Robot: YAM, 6 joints.
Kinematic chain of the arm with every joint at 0, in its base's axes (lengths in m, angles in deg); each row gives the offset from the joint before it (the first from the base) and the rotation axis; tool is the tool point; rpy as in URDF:
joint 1: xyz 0 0 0.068 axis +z
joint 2: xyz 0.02 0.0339 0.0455 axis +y
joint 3: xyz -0.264 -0.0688 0 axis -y
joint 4: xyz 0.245 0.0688 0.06 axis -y
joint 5: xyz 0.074 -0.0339 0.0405 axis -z
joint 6: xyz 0.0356 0 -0.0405 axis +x
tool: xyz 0 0 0 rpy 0 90 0
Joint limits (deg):
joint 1: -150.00..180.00
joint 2: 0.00..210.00
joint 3: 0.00..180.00
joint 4: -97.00..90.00
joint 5: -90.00..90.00
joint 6: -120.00..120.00
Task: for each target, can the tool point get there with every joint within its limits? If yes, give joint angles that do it. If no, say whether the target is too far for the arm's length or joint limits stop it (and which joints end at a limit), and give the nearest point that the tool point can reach.
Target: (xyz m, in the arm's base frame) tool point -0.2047 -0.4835 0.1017
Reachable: yes | joints -111.02 143.83 87.83 57.05 29.77 53.97
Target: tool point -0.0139 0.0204 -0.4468
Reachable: no: joint limits stop it (at a limit: joint 2) | nearest point -0.0456 0.0669 -0.3392 | short by 0.121 m
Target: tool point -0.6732 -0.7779 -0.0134
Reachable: no: too far | nearest point -0.4194 -0.4847 0.0354 | short by 0.391 m
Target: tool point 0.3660 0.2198 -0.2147
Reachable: yes | joints 29.57 183.70 116.24 -25.75 -17.22 -45.28
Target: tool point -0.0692 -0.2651 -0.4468
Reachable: no: joint limits stop it (at a limit: joint 2) | nearest point -0.0682 -0.2613 -0.3797 | short by 0.067 m
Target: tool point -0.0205 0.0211 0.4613
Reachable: yes | joints -91.55 33.64 90.60 -77.78 36.32 64.72
